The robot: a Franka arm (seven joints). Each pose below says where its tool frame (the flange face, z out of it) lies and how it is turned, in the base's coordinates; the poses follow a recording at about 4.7 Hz.
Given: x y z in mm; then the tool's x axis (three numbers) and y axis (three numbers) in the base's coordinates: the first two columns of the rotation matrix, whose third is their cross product.
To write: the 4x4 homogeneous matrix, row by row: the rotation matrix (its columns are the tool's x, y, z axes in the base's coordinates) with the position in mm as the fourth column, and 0 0 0 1 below. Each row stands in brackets. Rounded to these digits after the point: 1 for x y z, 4 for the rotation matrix.
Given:
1: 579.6 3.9 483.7 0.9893 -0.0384 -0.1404 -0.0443 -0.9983 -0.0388
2: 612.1 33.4 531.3 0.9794 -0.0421 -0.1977 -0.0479 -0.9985 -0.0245
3: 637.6 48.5 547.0 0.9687 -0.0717 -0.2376 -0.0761 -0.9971 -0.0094
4: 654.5 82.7 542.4 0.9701 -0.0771 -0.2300 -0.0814 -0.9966 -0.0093
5: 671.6 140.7 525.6 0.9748 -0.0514 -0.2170 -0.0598 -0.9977 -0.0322
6: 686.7 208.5 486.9 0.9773 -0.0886 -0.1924 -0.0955 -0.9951 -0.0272
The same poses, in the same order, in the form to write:
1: [[0.9893 -0.0443 -0.1387 579.6], [-0.0384 -0.9983 0.0446 3.9], [-0.1404 -0.0388 -0.9893 483.7], [0 0 0 1]]
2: [[0.9794 -0.0479 -0.1964 612.1], [-0.0421 -0.9985 0.0335 33.4], [-0.1977 -0.0245 -0.9799 531.3], [0 0 0 1]]
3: [[0.9687 -0.0761 -0.2362 637.6], [-0.0717 -0.9971 0.0272 48.5], [-0.2376 -0.0094 -0.9713 547.0], [0 0 0 1]]
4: [[0.9701 -0.0814 -0.2285 654.5], [-0.0771 -0.9966 0.0277 82.7], [-0.2300 -0.0093 -0.9731 542.4], [0 0 0 1]]
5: [[0.9748 -0.0598 -0.2148 671.6], [-0.0514 -0.9977 0.0444 140.7], [-0.2170 -0.0322 -0.9756 525.6], [0 0 0 1]]
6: [[0.9773 -0.0955 -0.1890 686.7], [-0.0886 -0.9951 0.0450 208.5], [-0.1924 -0.0272 -0.9810 486.9], [0 0 0 1]]
